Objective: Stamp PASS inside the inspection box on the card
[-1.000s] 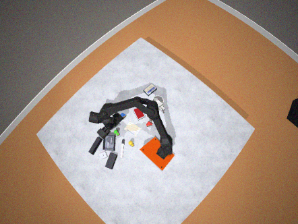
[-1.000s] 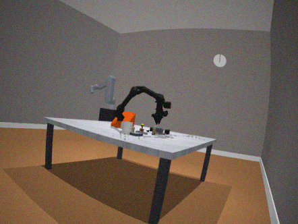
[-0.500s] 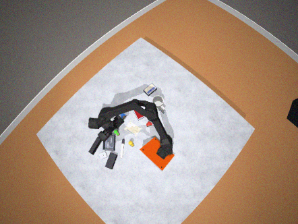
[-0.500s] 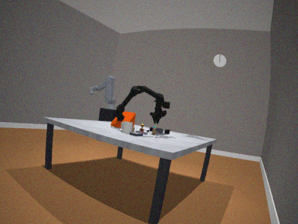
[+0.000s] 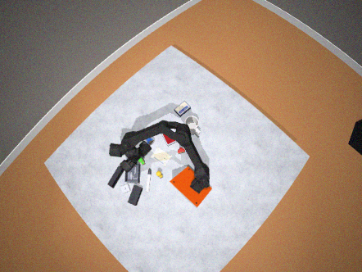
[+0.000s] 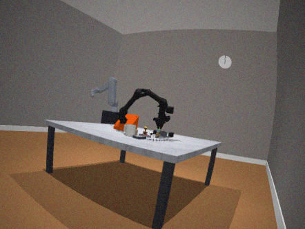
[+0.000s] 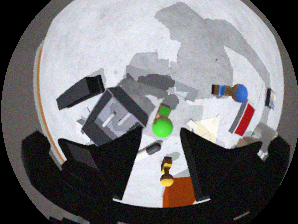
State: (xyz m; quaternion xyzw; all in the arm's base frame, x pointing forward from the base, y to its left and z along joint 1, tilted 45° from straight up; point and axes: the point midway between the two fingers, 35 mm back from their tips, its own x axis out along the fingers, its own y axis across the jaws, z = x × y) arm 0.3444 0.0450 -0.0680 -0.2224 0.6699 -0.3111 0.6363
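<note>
The green PASS stamp lies 5 cm below my gripper tip. Round my gripper tip: pen 10 cm behind, 5 cm to the left, 6 cm below; then blue-knobbed stamp 4 cm ahead, 12 cm to the right, 5 cm below; then tray 1 cm behind, 9 cm to the left, 5 cm below.
</note>
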